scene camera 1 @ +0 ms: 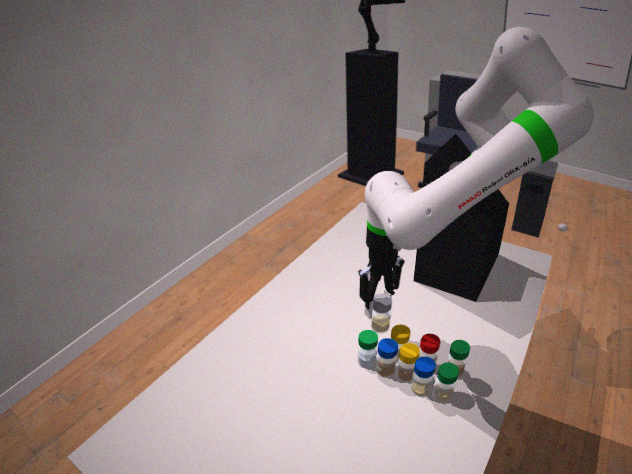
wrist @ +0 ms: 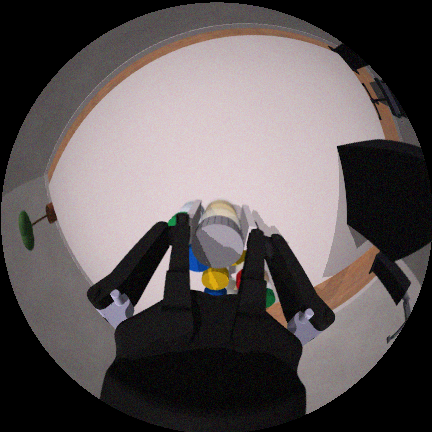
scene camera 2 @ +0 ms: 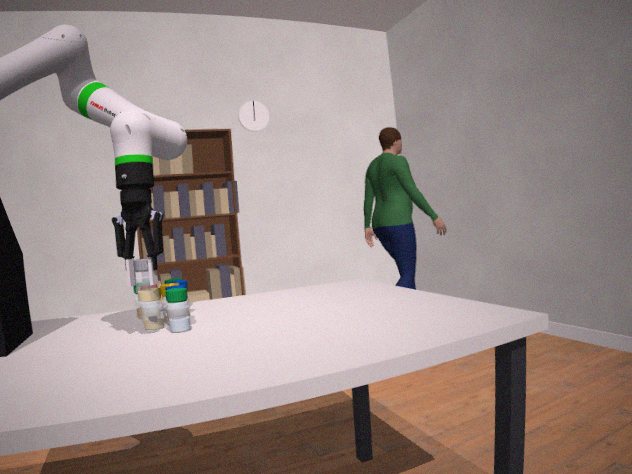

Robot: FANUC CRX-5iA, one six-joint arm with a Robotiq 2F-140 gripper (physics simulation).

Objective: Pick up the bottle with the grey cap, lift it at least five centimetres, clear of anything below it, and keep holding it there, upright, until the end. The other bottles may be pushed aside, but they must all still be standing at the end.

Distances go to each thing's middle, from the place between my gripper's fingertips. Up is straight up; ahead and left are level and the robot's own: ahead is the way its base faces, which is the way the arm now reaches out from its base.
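Scene:
Relative to the grey-capped bottle (scene camera 1: pixel 381 317), my gripper is now 20 mm to the right of it, 10 mm short of it and 10 mm below it. Blue-capped bottle (scene camera 1: pixel 424 369): 200 mm to the left of my hand, 70 mm ahead of it, 70 mm below it.

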